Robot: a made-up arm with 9 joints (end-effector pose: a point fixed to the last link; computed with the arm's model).
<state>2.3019 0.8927 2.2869 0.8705 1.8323 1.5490 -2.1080 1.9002 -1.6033</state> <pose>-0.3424 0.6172 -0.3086 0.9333 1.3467 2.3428</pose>
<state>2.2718 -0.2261 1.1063 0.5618 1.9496 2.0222 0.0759 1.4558 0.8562</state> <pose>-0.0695 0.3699 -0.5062 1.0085 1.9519 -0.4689</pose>
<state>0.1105 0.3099 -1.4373 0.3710 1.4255 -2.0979 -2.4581 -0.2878 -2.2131</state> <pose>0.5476 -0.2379 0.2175 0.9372 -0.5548 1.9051</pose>
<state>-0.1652 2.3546 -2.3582 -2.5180 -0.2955 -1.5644 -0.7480 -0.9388 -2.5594</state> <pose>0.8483 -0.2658 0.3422 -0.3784 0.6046 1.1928</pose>
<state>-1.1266 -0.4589 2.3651 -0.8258 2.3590 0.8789 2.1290 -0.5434 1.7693</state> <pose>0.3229 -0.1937 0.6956 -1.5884 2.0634 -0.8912</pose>
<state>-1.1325 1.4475 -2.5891 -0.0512 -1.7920 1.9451 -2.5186 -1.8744 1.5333</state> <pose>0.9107 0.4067 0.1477 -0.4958 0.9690 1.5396</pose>
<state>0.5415 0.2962 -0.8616 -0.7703 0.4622 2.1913 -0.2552 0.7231 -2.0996</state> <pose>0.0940 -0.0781 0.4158 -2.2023 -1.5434 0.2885</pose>
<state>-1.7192 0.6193 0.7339 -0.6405 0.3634 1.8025 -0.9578 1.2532 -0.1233</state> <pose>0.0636 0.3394 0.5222 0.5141 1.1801 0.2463</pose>
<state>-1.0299 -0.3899 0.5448 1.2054 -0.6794 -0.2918 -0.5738 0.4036 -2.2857</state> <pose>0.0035 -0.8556 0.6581 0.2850 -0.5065 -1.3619</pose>
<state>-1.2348 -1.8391 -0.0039 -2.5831 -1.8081 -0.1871 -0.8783 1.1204 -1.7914</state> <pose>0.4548 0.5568 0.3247 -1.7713 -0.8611 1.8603</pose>
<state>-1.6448 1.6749 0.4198 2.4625 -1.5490 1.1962 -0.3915 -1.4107 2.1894</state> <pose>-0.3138 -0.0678 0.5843 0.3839 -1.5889 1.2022</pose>
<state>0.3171 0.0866 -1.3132 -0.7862 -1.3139 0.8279 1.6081 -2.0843 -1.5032</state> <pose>-0.0978 -0.8543 0.7077 -0.1281 0.6246 -2.5523</pose>
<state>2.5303 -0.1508 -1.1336 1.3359 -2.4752 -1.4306 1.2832 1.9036 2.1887</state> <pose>0.1350 -0.2329 0.1301 -1.2991 -0.4956 -1.7622</pose>
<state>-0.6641 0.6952 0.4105 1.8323 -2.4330 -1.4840 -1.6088 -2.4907 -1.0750</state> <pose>-0.4828 -0.3478 0.5089 -0.3827 2.4612 1.1759</pose>
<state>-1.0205 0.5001 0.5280 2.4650 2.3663 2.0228 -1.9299 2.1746 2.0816</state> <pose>0.5229 -0.1983 0.7879 -1.4692 0.3300 -0.6452</pose>
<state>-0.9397 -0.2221 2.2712 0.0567 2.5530 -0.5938 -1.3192 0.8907 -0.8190</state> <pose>0.2235 0.1083 0.5350 1.7362 0.1431 1.2995</pose>
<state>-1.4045 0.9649 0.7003 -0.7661 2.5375 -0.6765 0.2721 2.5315 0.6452</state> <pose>0.2444 0.3716 0.8876 1.9014 -0.3835 1.5296</pose>
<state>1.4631 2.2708 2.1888 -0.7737 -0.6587 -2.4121 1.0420 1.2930 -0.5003</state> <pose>-0.0108 0.8732 0.1310 -2.3749 -1.0874 -0.0346</pose>
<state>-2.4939 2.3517 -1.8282 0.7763 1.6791 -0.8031 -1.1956 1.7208 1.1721</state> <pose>-0.3412 0.0510 0.0647 0.6018 0.8867 -2.1148</pose>
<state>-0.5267 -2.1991 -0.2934 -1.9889 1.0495 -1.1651 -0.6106 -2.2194 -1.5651</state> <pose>0.3253 -0.1696 0.5266 0.1097 1.5951 -0.1463</pose>
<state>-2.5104 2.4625 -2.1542 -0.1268 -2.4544 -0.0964 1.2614 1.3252 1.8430</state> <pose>0.1644 0.2589 -0.1526 1.4258 0.1397 -2.7591</pose>
